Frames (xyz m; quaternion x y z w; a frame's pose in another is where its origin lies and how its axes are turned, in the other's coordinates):
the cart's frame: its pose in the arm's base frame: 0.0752 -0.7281 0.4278 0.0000 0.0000 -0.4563 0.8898
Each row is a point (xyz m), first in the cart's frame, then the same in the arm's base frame.
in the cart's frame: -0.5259 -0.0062 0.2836
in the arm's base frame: -0.2367 -0.3047 0.7114
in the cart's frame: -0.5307 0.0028 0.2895
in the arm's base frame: -0.2322 -0.2955 0.7173
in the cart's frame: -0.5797 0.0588 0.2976
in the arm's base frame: -0.2153 -0.2230 0.7254
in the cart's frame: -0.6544 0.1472 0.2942
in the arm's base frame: -0.1871 -0.1108 0.7220
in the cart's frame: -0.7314 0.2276 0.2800
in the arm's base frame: -0.1668 -0.0013 0.7078
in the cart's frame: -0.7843 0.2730 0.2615
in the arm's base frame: -0.1608 0.0681 0.6893
